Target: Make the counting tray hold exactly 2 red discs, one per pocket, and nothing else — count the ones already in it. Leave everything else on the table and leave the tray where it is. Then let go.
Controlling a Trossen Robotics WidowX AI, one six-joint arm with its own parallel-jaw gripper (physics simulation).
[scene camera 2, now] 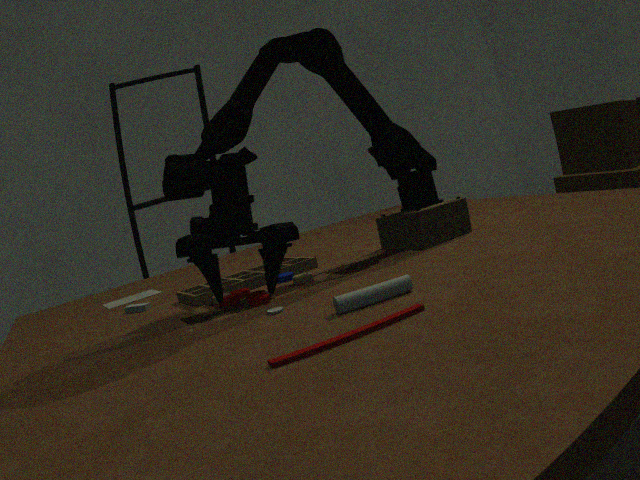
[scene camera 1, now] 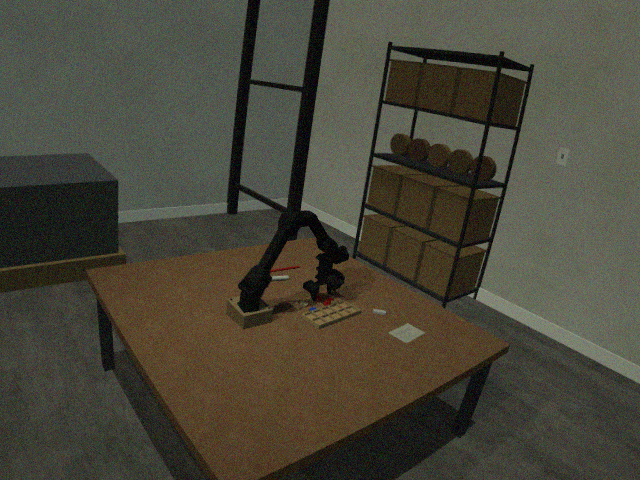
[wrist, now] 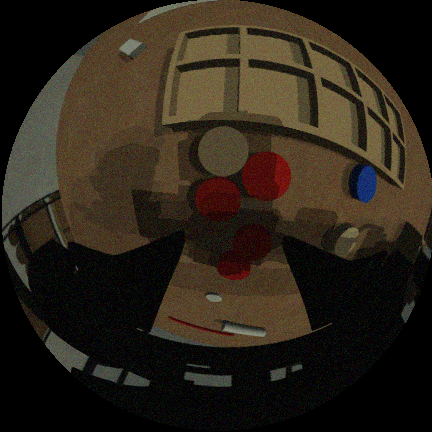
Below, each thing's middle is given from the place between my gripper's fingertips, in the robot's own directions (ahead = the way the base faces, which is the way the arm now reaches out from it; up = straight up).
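Measured from the wooden counting tray [scene camera 1: 334, 313], my gripper is 14 cm to the left of it and 4 cm past it. There is a blue disc [wrist: 362, 183] too, and counting from my gripper it is 9 cm to the right of it and 9 cm behind it.
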